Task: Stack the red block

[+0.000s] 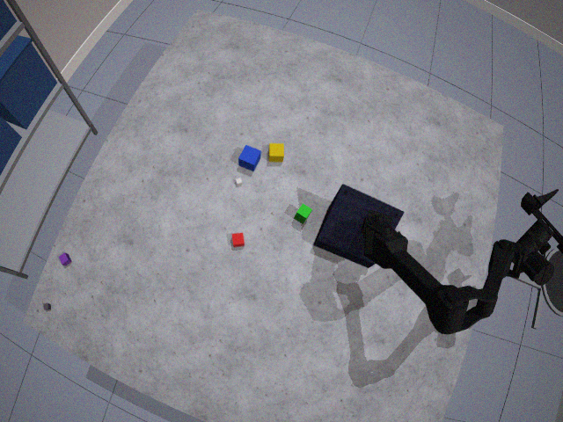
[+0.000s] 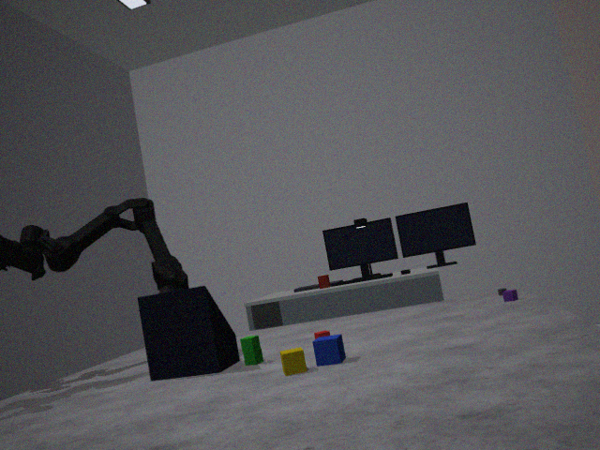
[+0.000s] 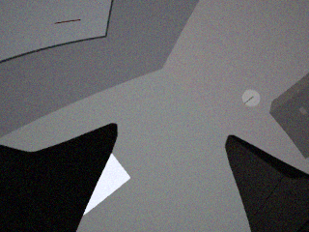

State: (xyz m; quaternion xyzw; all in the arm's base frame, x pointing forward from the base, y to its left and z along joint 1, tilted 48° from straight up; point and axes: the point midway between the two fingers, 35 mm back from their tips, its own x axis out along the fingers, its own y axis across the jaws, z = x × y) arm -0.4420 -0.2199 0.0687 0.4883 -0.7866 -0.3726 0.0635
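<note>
Now: gripper tip 76 cm short of the red block, 40 cm above it and 24 cm to the right of it. The rest, counted from my gripper tip: yellow block (74 cm ahead, 39 cm below, 3 cm to the right); then tiny white cube (81 cm ahead, 40 cm below, 8 cm to the left); then blue block (80 cm ahead, 39 cm below, 1 cm to the left).
</note>
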